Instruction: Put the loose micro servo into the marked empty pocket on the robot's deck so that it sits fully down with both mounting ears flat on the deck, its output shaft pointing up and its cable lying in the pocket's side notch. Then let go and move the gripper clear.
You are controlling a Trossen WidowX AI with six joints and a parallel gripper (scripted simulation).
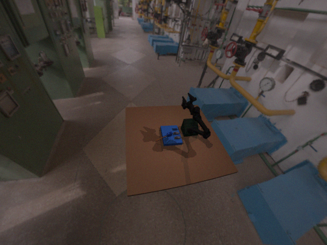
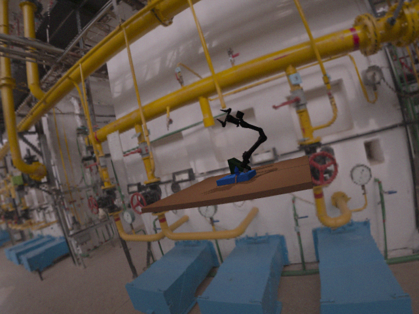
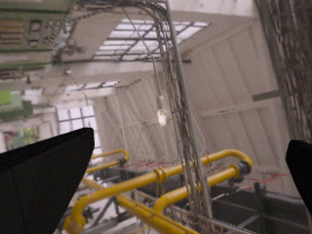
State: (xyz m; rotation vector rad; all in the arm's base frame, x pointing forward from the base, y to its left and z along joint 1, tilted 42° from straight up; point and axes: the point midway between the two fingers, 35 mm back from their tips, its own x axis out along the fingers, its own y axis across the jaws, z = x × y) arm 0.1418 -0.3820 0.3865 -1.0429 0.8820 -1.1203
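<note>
Now: the blue robot deck 10 cm ahead of my gripper tip, 3 cm to the left of it and 61 cm below it.
</note>
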